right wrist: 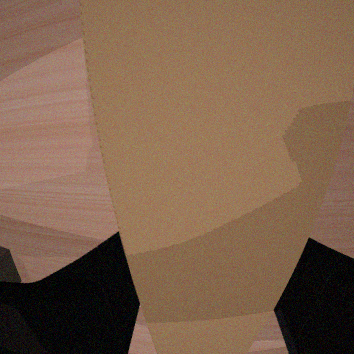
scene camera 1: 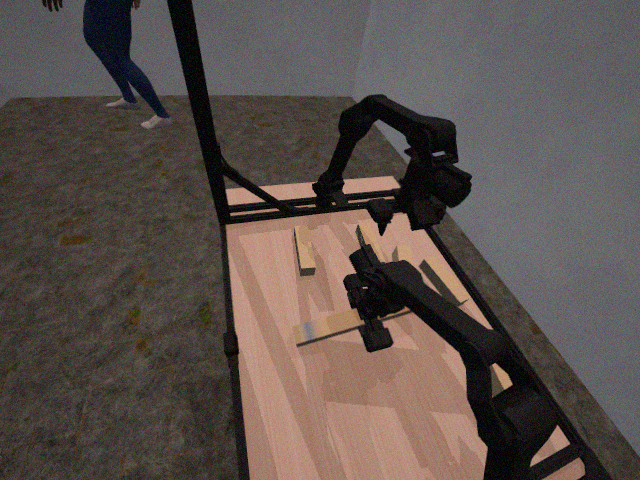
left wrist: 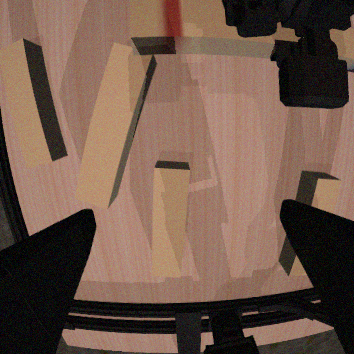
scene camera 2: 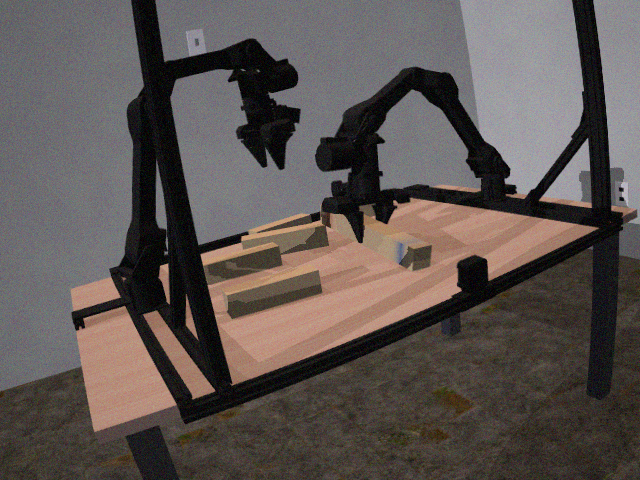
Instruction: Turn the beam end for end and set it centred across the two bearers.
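Pixels of known places: left gripper, between the fingertips: (scene camera 1: 396, 232) (left wrist: 188, 214) (scene camera 2: 273, 168); right gripper, between the fingertips: (right wrist: 201, 222) (scene camera 1: 357, 320) (left wrist: 272, 41) (scene camera 2: 369, 241); left arm's base, origin of its link: (scene camera 1: 322, 202) (left wrist: 224, 319) (scene camera 2: 148, 307); right arm's base, origin of its link: (scene camera 2: 494, 199).
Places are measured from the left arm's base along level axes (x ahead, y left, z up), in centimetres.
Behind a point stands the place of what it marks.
The long wooden beam (scene camera 1: 330, 327) {z 3.9, x 48.3, y -13.1 cm} (scene camera 2: 382, 248) {z 1.3, x 45.2, y -12.3 cm} (left wrist: 205, 15) {z 6.5, x 47.7, y 4.5 cm} (right wrist: 200, 125) appears to lie on the table. Its blue band (scene camera 1: 310, 330) {z 3.2, x 47.7, y -18.0 cm} (scene camera 2: 400, 251) {z 1.7, x 45.3, y -18.1 cm} is at the picture-left end in scene camera 1; a red band (left wrist: 172, 17) {z 7.0, x 47.4, y 7.7 cm} is near the other end. My right gripper (scene camera 1: 369, 304) (scene camera 2: 372, 231) {z 1.1, x 47.2, y -4.7 cm} (right wrist: 201, 222) {z 1.1, x 47.2, y -4.7 cm} is shut on the beam, a finger against each long side. My left gripper (scene camera 1: 399, 227) {z 19.0, x 33.5, y 7.3 cm} (scene camera 2: 273, 165) {z 19.0, x 33.5, y 7.3 cm} (left wrist: 188, 214) {z 19.0, x 33.5, y 7.3 cm} is open and empty, high above the wooden blocks. I cannot tell which blocks are the two bearers.
Wooden blocks lie beyond the beam: one apart (scene camera 1: 305, 250) {z 2.5, x 22.8, y -12.9 cm} (scene camera 2: 279, 289) {z 1.0, x 21.4, y -15.0 cm}, a second (scene camera 1: 371, 241) {z 2.5, x 23.2, y 9.7 cm} (left wrist: 172, 220) {z 2.5, x 24.5, y 8.9 cm}, a third (scene camera 2: 294, 240) {z 0.9, x 38.0, y 12.9 cm} (left wrist: 107, 120) {z 3.1, x 37.9, y 15.8 cm} close to the beam's red end, a fourth (scene camera 1: 447, 279) {z 2.5, x 42.1, y 27.8 cm} (left wrist: 20, 105) {z 2.5, x 41.2, y 28.1 cm}. Another block (scene camera 1: 500, 377) {z 2.8, x 70.3, y 24.6 cm} is by the right arm. Black rails edge the table.
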